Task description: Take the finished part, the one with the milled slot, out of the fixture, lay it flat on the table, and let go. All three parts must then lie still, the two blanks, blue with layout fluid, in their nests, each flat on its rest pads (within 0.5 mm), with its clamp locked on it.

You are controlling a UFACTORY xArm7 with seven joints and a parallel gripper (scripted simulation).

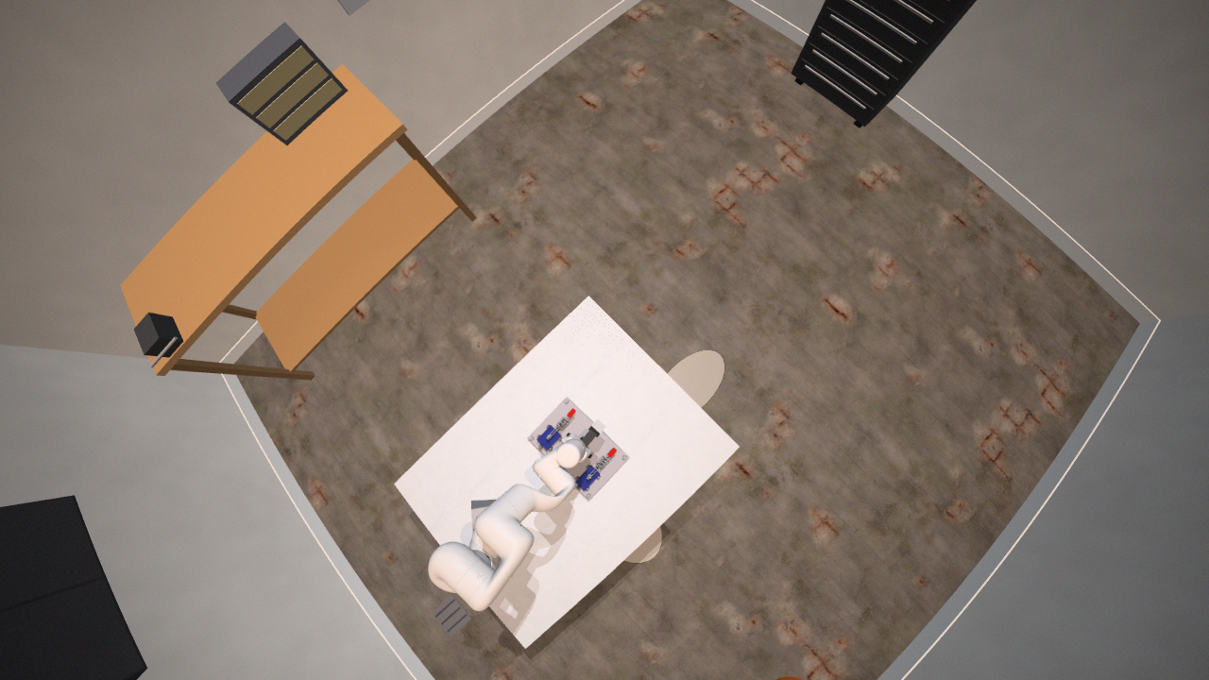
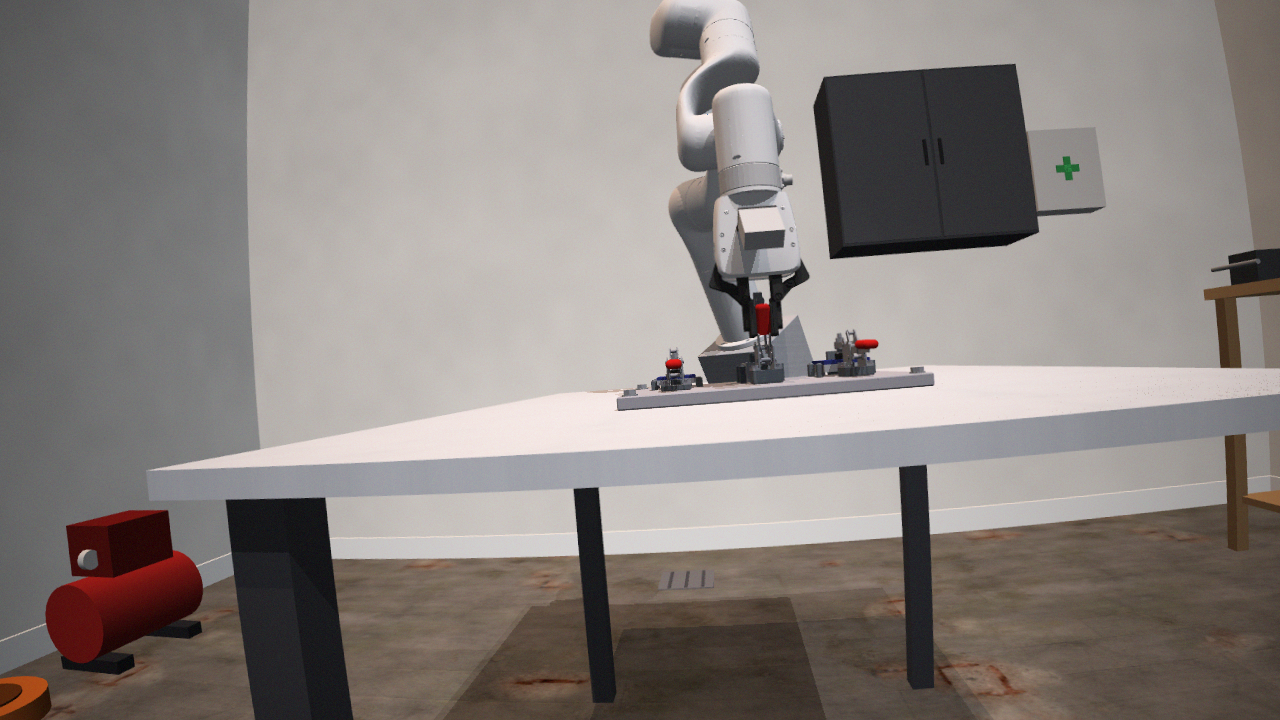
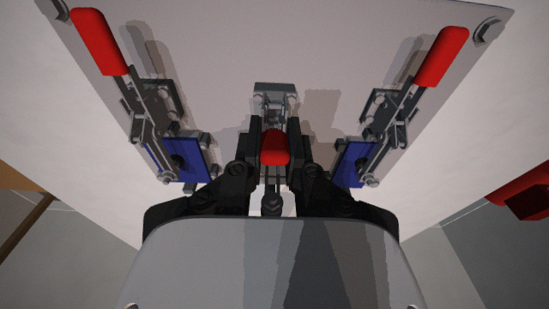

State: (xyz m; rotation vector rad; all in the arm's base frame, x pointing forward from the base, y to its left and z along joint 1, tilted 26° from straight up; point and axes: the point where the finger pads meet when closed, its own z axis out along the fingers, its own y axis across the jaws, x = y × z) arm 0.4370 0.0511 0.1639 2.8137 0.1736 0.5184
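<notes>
Right now the grey finished part is 9 cm behind my hand, 6 cm below it and 1 cm to the right of it. From my hand the other things lie so: fixture plate: 8 cm below, 4 cm behind; then blue blank: 12 cm to the right, 8 cm behind, 6 cm below.
</notes>
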